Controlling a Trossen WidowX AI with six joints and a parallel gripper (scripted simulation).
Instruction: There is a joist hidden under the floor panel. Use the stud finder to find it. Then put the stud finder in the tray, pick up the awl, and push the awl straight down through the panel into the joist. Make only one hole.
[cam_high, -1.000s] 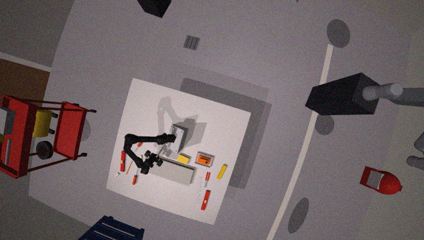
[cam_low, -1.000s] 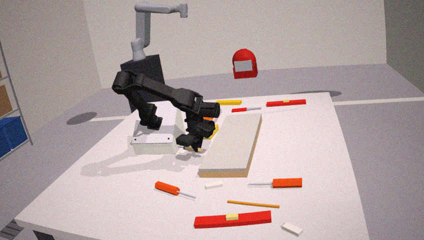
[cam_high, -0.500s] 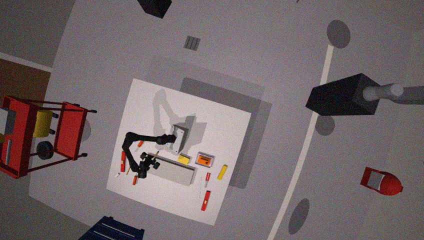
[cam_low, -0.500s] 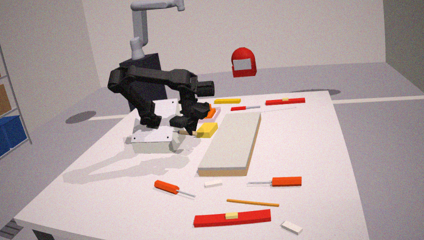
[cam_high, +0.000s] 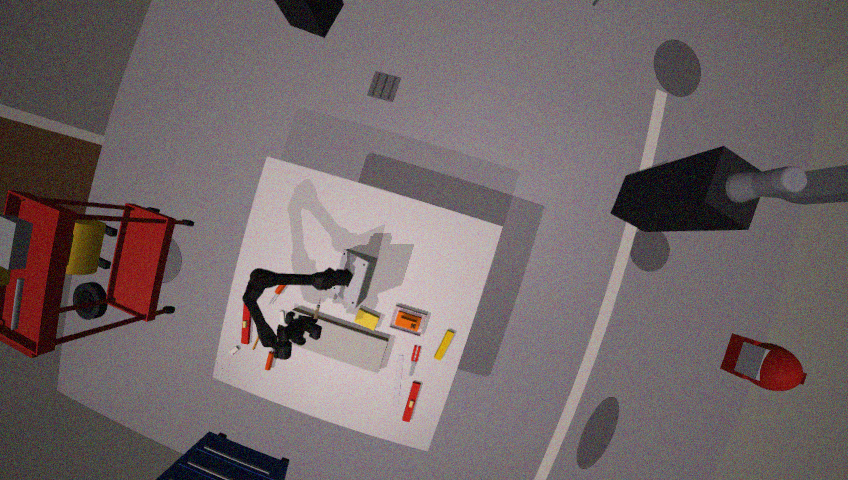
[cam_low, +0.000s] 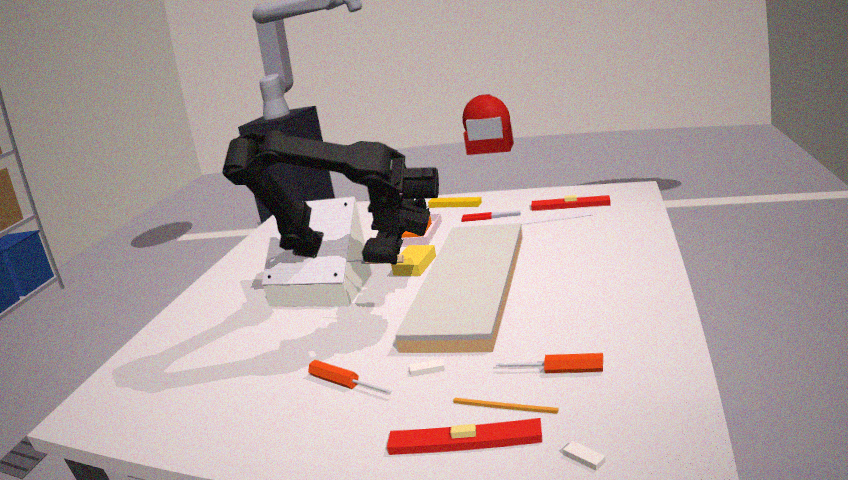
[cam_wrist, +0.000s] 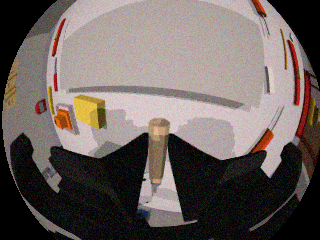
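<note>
Now: the awl 60 mm behind my gripper tip and 10 mm to the right of it. Also, from my gripper tip: yellow block: 70 mm behind, 220 mm to the left, 100 mm below; pink tray: 160 mm behind, 410 mm to the left, 100 mm below; orange rod: 300 mm ahead, 280 mm to the right, 110 mm below.
</note>
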